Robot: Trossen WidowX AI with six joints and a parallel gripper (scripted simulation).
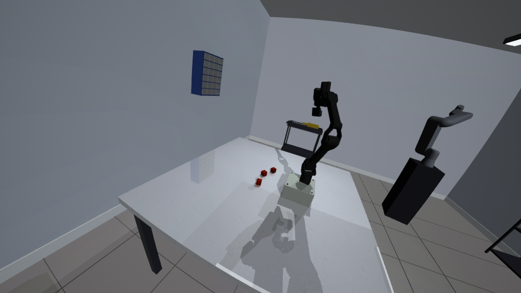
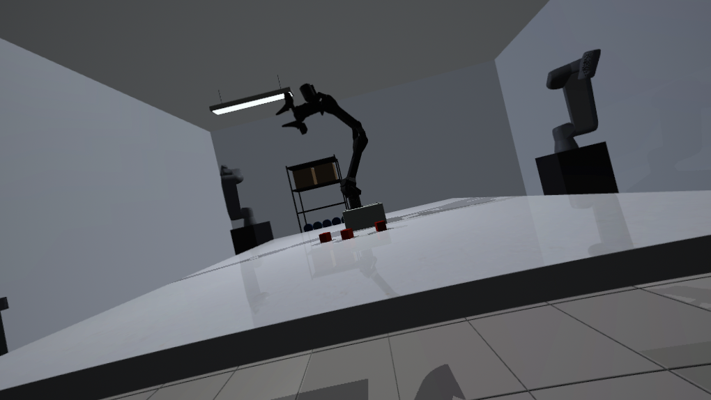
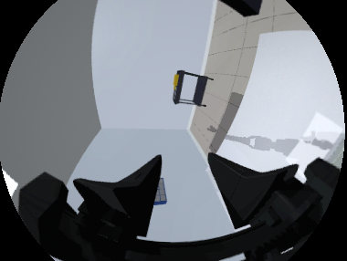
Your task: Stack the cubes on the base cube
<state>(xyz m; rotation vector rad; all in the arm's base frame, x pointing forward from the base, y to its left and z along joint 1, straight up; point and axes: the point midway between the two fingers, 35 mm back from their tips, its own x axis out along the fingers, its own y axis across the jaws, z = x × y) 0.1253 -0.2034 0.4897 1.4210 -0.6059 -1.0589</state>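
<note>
Right now the red cube is 160 mm ahead of my gripper tip, 250 mm to the left of it and 560 mm below it.
</note>
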